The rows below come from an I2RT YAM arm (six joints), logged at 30 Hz.
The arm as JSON. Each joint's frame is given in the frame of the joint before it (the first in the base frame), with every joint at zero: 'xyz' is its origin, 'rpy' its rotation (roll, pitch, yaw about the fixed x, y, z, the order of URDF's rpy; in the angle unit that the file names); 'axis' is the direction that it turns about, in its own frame. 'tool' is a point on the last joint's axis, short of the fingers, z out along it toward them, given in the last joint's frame.
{
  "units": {
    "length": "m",
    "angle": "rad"
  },
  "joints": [
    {
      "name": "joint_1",
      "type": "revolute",
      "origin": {
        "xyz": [
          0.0,
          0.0,
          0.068
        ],
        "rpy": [
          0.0,
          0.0,
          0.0
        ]
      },
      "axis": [
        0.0,
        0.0,
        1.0
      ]
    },
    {
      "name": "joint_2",
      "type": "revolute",
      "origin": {
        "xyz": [
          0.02,
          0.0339,
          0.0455
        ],
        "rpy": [
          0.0,
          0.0,
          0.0
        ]
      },
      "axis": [
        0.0,
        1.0,
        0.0
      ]
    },
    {
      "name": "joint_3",
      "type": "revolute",
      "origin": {
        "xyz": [
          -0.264,
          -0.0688,
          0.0
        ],
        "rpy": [
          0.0,
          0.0,
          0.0
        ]
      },
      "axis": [
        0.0,
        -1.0,
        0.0
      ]
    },
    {
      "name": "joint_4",
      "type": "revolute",
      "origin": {
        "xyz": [
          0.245,
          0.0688,
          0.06
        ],
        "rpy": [
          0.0,
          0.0,
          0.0
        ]
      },
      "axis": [
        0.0,
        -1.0,
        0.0
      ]
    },
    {
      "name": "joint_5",
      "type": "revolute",
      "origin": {
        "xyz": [
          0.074,
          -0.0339,
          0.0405
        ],
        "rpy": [
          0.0,
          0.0,
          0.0
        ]
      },
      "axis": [
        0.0,
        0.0,
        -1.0
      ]
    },
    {
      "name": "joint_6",
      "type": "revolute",
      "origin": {
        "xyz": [
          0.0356,
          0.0,
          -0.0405
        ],
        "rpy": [
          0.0,
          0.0,
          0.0
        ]
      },
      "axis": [
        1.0,
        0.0,
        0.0
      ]
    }
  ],
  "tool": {
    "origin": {
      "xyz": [
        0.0,
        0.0,
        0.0
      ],
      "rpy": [
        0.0,
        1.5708,
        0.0
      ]
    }
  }
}
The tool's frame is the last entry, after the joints.
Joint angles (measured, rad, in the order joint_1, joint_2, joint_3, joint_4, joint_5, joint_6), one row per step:
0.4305 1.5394 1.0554 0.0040 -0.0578 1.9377
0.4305 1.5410 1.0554 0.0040 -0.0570 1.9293
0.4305 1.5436 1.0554 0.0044 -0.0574 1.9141
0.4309 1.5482 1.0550 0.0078 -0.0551 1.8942
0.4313 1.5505 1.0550 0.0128 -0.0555 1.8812
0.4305 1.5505 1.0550 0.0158 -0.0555 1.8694
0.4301 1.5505 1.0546 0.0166 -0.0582 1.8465
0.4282 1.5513 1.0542 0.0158 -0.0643 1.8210
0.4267 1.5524 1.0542 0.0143 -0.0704 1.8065
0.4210 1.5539 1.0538 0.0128 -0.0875 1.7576
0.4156 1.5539 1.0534 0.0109 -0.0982 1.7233
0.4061 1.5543 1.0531 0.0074 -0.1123 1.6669
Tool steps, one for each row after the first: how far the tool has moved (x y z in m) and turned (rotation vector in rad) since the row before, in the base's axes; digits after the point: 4 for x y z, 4 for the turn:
0.0002 0.0001 -0.0005 -0.0076 -0.0022 0.0032
0.0004 0.0002 -0.0008 -0.0126 -0.0043 0.0074
0.0007 0.0004 -0.0013 -0.0171 -0.0074 0.0076
0.0005 0.0004 -0.0003 -0.0088 -0.0078 0.0068
0.0003 -0.0002 0.0003 -0.0080 -0.0077 0.0047
0.0000 0.0000 -0.0001 -0.0166 -0.0095 0.0125
0.0002 -0.0004 -0.0005 -0.0181 -0.0078 0.0153
0.0002 -0.0003 -0.0005 -0.0098 -0.0027 0.0106
0.0007 -0.0013 -0.0008 -0.0318 -0.0149 0.0322
0.0005 -0.0015 -0.0003 -0.0226 -0.0110 0.0201
0.0010 -0.0027 -0.0005 -0.0385 -0.0187 0.0294

